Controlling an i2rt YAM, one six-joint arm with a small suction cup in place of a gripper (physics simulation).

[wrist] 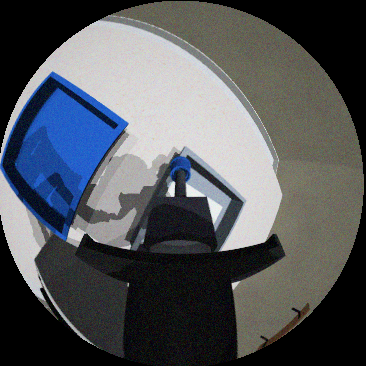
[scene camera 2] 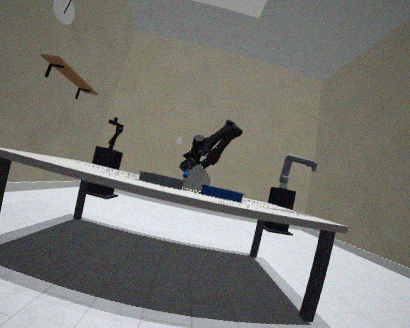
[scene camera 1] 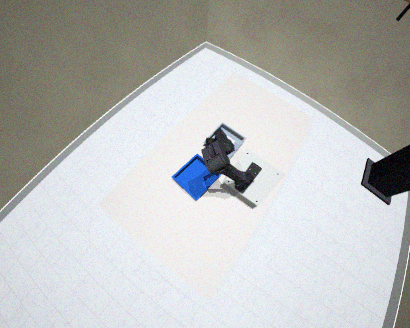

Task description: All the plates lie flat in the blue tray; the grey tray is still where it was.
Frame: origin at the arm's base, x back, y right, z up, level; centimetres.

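Seen in the pictures: hand, its tool point: (wrist: 180, 165) (scene camera 2: 185, 176); arm's base, origin of its link: (scene camera 2: 200, 166) (scene camera 1: 247, 178).
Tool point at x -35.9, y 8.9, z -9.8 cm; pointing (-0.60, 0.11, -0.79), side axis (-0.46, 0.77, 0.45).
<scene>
Pixels of each thing's middle, then the offset from my tool point to it. "pt": a spot on its surface instead.
- grey tray, middle of its body: (wrist: 196, 221) (scene camera 2: 163, 180) (scene camera 1: 224, 141) dx +7.3, dy +12.4, dz -5.2 cm
- pale flat surface, a spot on its surface: (wrist: 214, 207) pt dx +2.5, dy +15.6, dz -4.9 cm
The grey tray (scene camera 1: 237, 136) (scene camera 2: 159, 179) (wrist: 218, 189) lies beside it, mostly under my arm. A pale flat surface (wrist: 214, 207) shows inside the grey tray; I cannot tell whether it is a plate. My gripper (wrist: 180, 166) (scene camera 2: 185, 174), a blue suction cup, hangs a little above the corner of the grey tray nearest the blue tray. Nothing hangs from it.
The arm stands on a pale base plate (scene camera 1: 267, 185) next to both trays. Two other black robot stands (scene camera 2: 107, 157) (scene camera 2: 282, 197) sit at the table's edges. A dark object (scene camera 1: 365, 174) shows at the right edge of the overhead view.
</scene>
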